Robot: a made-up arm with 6 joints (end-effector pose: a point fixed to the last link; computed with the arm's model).
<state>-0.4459 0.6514 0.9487 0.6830 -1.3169 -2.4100</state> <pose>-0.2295 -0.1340 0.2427 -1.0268 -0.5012 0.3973</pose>
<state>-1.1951 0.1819 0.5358 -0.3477 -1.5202 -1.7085</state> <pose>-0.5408 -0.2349 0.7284 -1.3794 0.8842 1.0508</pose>
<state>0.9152 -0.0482 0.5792 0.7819 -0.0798 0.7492</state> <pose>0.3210 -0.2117 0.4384 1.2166 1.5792 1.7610</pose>
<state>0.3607 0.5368 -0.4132 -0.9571 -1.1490 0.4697</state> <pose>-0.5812 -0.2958 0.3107 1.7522 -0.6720 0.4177</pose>
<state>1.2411 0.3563 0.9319 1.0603 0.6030 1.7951</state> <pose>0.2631 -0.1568 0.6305 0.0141 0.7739 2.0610</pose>
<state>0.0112 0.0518 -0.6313 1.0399 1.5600 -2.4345</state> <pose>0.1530 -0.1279 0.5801 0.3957 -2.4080 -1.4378</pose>
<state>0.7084 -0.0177 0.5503 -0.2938 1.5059 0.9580</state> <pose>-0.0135 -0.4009 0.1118 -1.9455 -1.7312 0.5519</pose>
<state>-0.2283 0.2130 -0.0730 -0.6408 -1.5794 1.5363</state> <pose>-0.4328 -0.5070 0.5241 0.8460 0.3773 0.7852</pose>
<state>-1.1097 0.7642 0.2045 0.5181 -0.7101 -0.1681</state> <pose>-0.3843 -0.3438 0.5860 -2.7371 -0.4908 1.0782</pose>
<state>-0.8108 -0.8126 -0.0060 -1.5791 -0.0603 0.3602</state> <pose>-0.2909 -0.5844 0.7335 2.0926 0.2903 -2.2910</pose>
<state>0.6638 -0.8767 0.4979 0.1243 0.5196 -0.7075</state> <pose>0.2597 -0.3603 0.3577 1.8356 1.5766 -1.8880</pose>
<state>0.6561 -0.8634 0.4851 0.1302 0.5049 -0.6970</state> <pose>0.2570 -0.3628 0.3575 1.8613 1.5946 -1.8564</pose>
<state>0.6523 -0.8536 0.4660 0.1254 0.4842 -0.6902</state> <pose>0.2548 -0.3687 0.3599 1.8984 1.5987 -1.8241</pose>
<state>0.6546 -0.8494 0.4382 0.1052 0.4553 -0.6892</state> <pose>0.2535 -0.3791 0.3664 1.9509 1.5826 -1.7904</pose>
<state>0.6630 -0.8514 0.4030 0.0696 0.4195 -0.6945</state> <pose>0.2527 -0.3937 0.3768 2.0170 1.5463 -1.7560</pose>
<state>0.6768 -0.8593 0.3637 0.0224 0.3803 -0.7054</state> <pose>0.2519 -0.4105 0.3907 2.0905 1.4941 -1.7207</pose>
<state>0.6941 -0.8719 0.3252 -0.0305 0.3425 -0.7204</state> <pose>0.2509 -0.4274 0.4064 2.1633 1.4335 -1.6872</pose>
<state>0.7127 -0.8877 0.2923 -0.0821 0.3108 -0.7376</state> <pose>0.2500 -0.4421 0.4218 2.2264 1.3726 -1.6598</pose>
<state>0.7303 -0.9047 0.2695 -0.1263 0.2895 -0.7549</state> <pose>0.2494 -0.4529 0.4349 2.2721 1.3188 -1.6452</pose>
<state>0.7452 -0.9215 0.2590 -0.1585 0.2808 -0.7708</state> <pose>0.2501 -0.4591 0.4443 2.2957 1.2768 -1.6478</pose>
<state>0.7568 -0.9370 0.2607 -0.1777 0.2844 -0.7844</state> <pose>0.2521 -0.4608 0.4496 2.2970 1.2474 -1.6684</pose>
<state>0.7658 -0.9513 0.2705 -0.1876 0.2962 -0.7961</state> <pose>0.2552 -0.4595 0.4519 2.2826 1.2267 -1.7009</pose>
